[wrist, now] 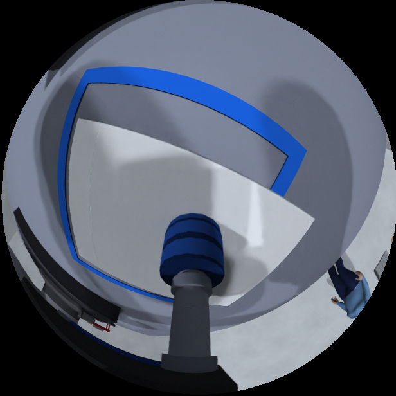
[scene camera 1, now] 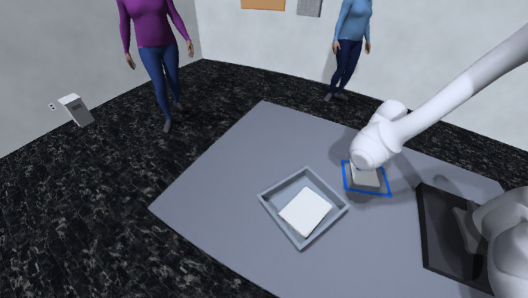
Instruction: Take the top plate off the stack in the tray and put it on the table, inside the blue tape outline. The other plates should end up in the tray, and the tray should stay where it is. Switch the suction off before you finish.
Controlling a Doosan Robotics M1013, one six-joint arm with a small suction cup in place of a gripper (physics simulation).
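Frame: origin at the arm's base, x up, y back, z right, level; millimetres.
Seen in the pictures: hand, tool point: [scene camera 1: 358, 169]; arm's base, link origin: [scene camera 1: 478, 233].
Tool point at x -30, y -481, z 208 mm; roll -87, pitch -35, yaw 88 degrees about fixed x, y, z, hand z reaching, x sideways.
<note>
Pixels of each thing's top centre, then the offset from my tool point to it. "spot": a spot on its surface instead. Level surfaces: height alone.
- thin white plate, top centre: [scene camera 1: 364, 169] dz -6, dx +14, dy +22 mm
- blue tape outline, surface spot: [scene camera 1: 367, 192] spot: dz -115, dx -7, dy +38 mm
- grey-blue tray, surface spot: [scene camera 1: 301, 246] spot: dz -417, dx +42, dy -200 mm
- grey table, surface height: dx -8 mm
My suction cup [scene camera 1: 358, 169] [wrist: 192, 245] is on the upper face of a thin white plate [scene camera 1: 366, 178] [wrist: 135, 195] and holds it. The plate is roughly level, a little above the table, with its shadow under it. The blue tape outline [scene camera 1: 367, 192] [wrist: 200, 89] lies below it. In the wrist view the plate's right part covers some of the tape, and its left edge runs close to the left tape line. The grey-blue tray [scene camera 1: 301, 246] stands nearer the camera, with white plates [scene camera 1: 306, 211] inside it; how many is hidden.
The grey table [scene camera 1: 240, 150] carries the arm's black base plate [scene camera 1: 440, 230] on the right. A person in purple [scene camera 1: 150, 25] stands beyond the table's left side. A person in light blue [scene camera 1: 354, 24] [wrist: 354, 300] stands behind the table near the wall.
</note>
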